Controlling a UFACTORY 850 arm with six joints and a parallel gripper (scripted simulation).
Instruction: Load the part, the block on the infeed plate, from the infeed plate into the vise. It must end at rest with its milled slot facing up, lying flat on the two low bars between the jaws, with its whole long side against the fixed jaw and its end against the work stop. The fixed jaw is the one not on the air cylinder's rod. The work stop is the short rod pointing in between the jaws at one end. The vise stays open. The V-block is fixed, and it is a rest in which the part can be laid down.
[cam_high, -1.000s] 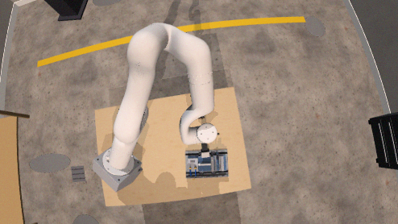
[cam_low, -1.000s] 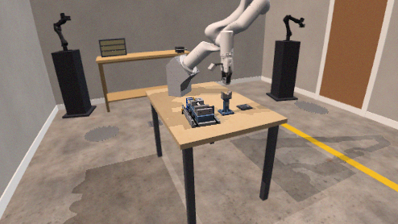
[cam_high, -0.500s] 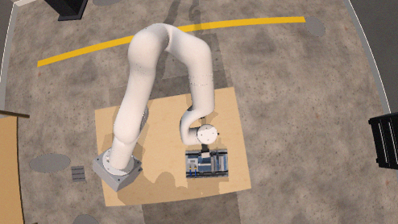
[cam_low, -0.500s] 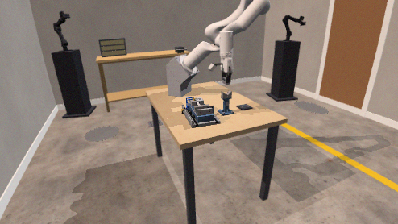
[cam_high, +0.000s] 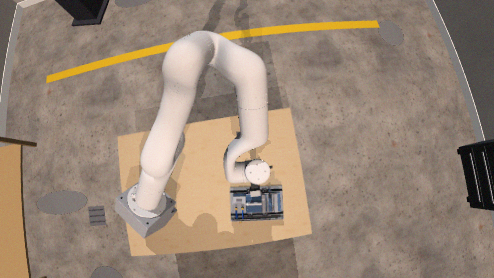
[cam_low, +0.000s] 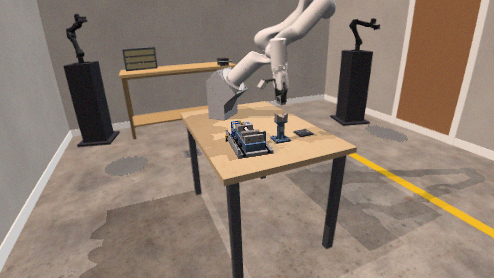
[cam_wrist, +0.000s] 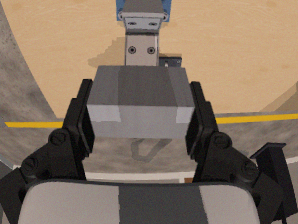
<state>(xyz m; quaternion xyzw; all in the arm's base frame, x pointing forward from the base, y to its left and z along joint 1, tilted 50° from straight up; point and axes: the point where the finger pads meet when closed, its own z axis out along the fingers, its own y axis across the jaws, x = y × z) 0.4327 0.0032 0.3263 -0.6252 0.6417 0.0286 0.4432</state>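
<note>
The part lies 1 cm to the left of my hand and 1 cm below it. The rest, counted from my hand: white cylinder rod: 19 cm to the right, 17 cm below, 2 cm ahead; then work stop: 16 cm below, 13 cm to the right, 10 cm ahead; then grey vise jaw: 18 cm to the right, 17 cm below, 7 cm ahead.
</note>
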